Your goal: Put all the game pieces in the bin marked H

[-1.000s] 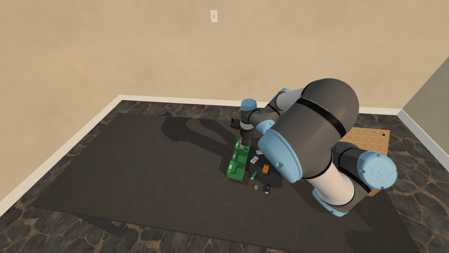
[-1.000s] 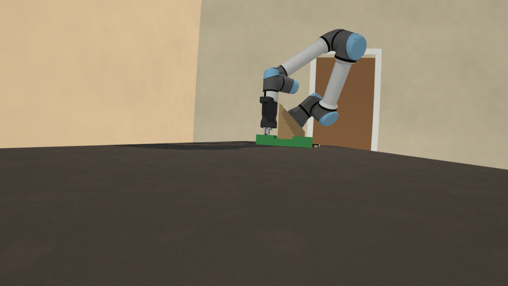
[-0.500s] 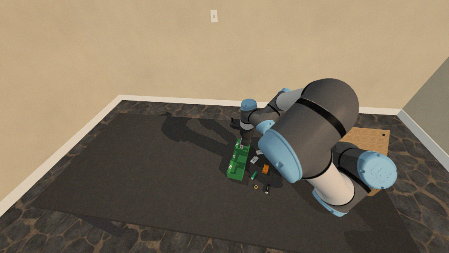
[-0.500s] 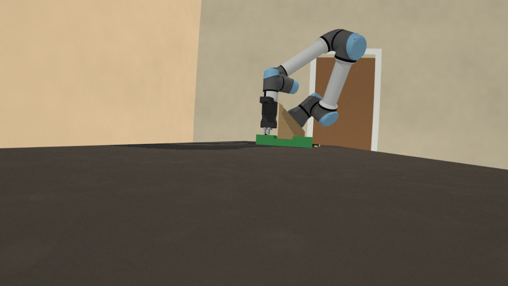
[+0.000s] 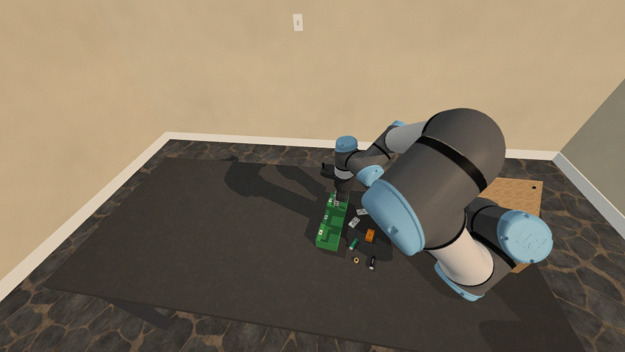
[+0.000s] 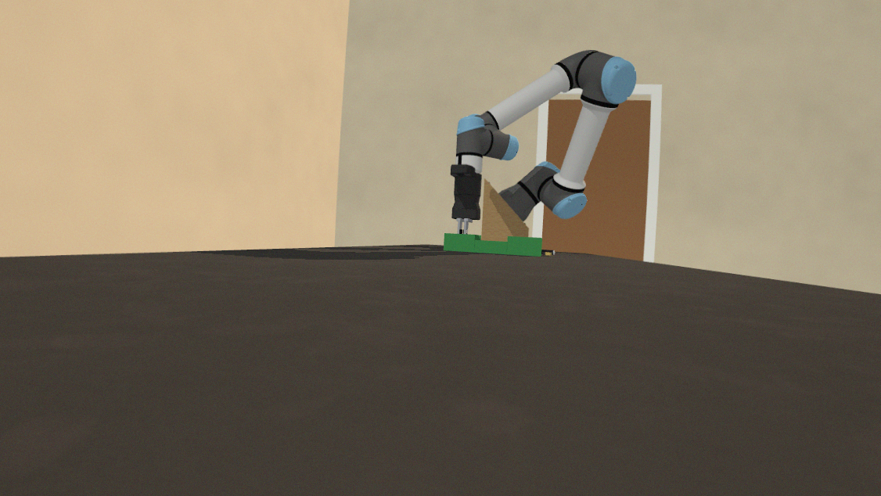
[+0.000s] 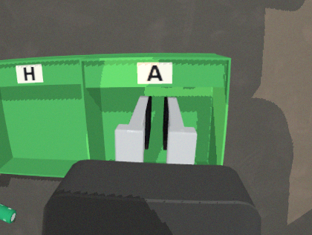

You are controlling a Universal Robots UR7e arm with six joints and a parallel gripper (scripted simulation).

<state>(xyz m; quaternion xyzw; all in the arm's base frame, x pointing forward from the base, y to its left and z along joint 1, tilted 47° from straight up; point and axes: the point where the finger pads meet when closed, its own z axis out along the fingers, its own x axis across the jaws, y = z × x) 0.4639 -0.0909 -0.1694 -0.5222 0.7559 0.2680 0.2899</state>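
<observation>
Now: hand 20 mm short of the green bin marked K, 80 mm to the right of it and 20 mm above it. The rest, counted from my hand: orange block: 130 mm behind, 140 mm to the left, 30 mm below; then green cylinder: 60 mm behind, 190 mm to the left, 30 mm below; then white domino: 110 mm behind, 30 mm to the left, 40 mm below.
</observation>
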